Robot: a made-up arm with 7 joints.
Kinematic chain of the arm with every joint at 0, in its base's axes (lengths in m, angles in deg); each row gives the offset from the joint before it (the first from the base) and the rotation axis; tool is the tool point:
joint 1: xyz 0 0 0.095 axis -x
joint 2: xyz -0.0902 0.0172 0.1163 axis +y
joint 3: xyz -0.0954 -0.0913 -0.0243 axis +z
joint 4: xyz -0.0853 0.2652 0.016 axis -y
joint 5: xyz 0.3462 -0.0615 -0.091 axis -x
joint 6: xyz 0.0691 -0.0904 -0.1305 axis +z
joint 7: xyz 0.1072 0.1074 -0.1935 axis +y
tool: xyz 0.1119 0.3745 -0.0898
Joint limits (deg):
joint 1: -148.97..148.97
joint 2: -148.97..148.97
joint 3: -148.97..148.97
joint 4: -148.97..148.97
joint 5: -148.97..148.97
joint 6: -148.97..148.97
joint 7: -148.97..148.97
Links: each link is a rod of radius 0.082 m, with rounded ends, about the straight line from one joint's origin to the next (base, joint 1, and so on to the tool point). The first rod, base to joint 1, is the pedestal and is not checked.
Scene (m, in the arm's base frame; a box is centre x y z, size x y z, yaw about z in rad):
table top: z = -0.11
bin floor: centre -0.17 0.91 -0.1 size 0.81 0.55 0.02 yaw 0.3
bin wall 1: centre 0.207 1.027 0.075 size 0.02 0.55 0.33 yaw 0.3
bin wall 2: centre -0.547 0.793 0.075 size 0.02 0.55 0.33 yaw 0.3
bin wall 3: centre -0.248 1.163 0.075 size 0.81 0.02 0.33 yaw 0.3
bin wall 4: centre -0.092 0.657 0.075 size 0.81 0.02 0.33 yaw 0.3
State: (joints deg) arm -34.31 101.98 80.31 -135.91 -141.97 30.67 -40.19
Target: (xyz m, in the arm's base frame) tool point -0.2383 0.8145 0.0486
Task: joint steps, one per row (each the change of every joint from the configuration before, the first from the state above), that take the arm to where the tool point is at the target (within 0.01 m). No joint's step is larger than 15 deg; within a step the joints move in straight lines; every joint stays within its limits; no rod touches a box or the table.
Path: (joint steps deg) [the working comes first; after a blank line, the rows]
Joints at the target: 57.28 125.82 70.56 -79.89 -106.90 16.19 -20.69
Straight joint move there: clear.

1: 13.08 3.41 -1.39 8.00 5.01 -2.07 2.79
2: 13.09 3.40 -1.39 8.00 5.01 -2.07 2.78
3: 13.08 3.41 -1.40 8.01 5.01 -2.07 2.79
4: 13.09 3.41 -1.39 8.00 5.01 -2.06 2.78
5: 13.08 3.40 -1.39 8.00 5.01 -2.07 2.79
6: 13.09 3.41 -1.39 8.00 5.01 -2.07 2.78
7: 13.08 3.40 -1.40 8.01 5.01 -2.07 2.79

